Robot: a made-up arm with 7 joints.
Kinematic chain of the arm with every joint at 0, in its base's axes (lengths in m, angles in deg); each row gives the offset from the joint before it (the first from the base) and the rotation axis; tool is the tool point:
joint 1: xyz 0 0 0.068 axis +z
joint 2: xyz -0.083 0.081 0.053 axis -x
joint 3: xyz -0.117 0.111 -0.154 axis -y
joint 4: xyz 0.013 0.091 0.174 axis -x
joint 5: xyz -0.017 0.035 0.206 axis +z
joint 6: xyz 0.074 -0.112 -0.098 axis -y
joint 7: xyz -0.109 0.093 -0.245 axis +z
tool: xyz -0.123 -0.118 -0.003
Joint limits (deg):
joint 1: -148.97..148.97
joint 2: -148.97..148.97
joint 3: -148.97..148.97
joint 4: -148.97..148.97
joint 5: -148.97..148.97
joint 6: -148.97..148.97
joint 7: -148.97..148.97
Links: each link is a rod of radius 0.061 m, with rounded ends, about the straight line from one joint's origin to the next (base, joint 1, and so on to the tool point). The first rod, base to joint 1, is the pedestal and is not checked.
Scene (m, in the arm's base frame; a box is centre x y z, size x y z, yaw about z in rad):
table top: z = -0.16
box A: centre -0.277 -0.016 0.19 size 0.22 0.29 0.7 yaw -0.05
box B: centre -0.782 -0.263 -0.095 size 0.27 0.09 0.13 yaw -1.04
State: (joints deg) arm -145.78 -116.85 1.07 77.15 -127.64 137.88 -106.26
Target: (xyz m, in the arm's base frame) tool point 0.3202 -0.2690 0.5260
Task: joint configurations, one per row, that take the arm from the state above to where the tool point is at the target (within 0.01 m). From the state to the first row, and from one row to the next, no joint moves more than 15 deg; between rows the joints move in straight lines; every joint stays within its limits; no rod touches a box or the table.
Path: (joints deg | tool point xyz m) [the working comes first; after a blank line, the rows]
Joints at the target: -108.80 -45.54 -35.45 104.65 -87.49 145.67 -127.74
Straight joint move there: touches box A.

1: -146.31 -102.04 3.23 86.91 -128.24 139.73 -113.38 | 0.0959 0.4821 0.4097
2: -146.84 -87.24 5.40 96.66 -128.84 141.58 -120.50 | 0.1812 0.3617 0.5837
3: -147.38 -72.43 7.56 106.42 -129.43 143.43 -127.62 | 0.2969 0.1786 0.6804
4: -147.91 -57.63 9.72 116.17 -130.03 145.27 -134.73 | 0.4175 -0.0319 0.6744
5: -148.44 -42.82 11.89 125.93 -130.63 147.12 -141.85 | 0.5160 -0.2280 0.5638
6: -148.97 -28.01 14.05 135.68 -131.23 148.97 -148.97 | 0.5695 -0.3695 0.3710
7: -138.93 -32.40 1.68 127.93 -120.29 148.14 -143.66 | 0.5221 -0.2651 0.4934
8: -128.88 -36.78 -10.70 120.17 -109.36 147.32 -138.35 | 0.4305 -0.2132 0.5632
9: -118.84 -41.16 -23.07 112.41 -98.42 146.49 -133.05 | 0.3472 -0.2228 0.5722
10: -108.80 -45.54 -35.45 104.65 -87.49 145.67 -127.74 | 0.3202 -0.2690 0.5260

